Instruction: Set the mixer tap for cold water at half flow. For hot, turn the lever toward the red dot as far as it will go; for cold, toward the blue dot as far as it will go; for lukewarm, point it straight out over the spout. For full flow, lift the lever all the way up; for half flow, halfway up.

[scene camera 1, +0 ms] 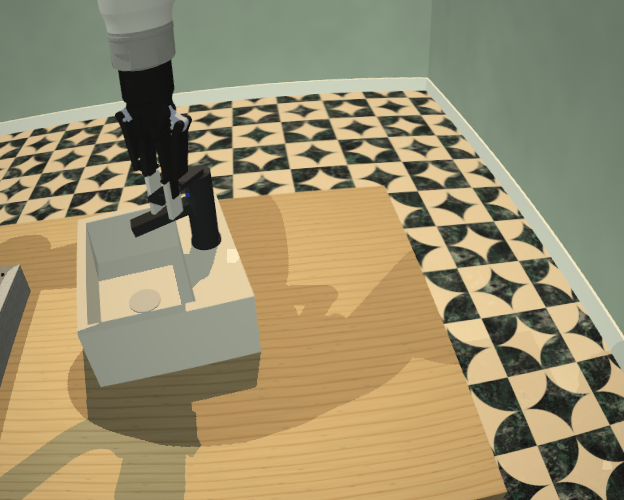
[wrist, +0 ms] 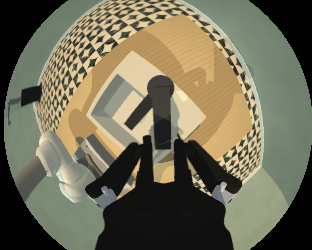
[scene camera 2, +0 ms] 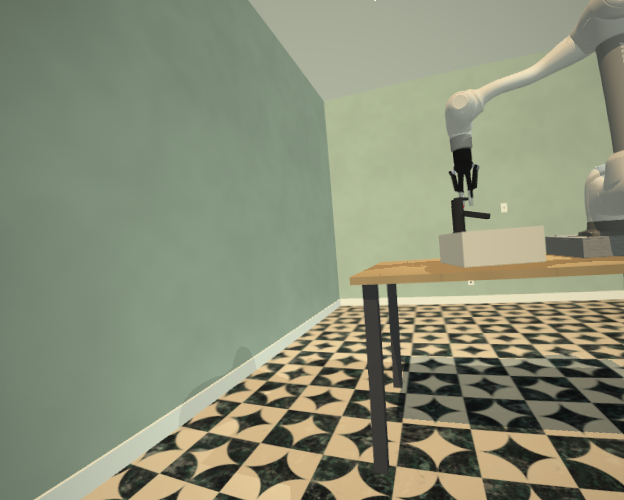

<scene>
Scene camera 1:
my gripper: 167, 212
mixer tap: 200, 205
white basin: 118, 275
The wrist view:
my gripper: 162, 131
mixer tap: 145, 106
white basin: 117, 99
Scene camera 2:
my gripper: 467, 206
white basin: 524, 244
</scene>
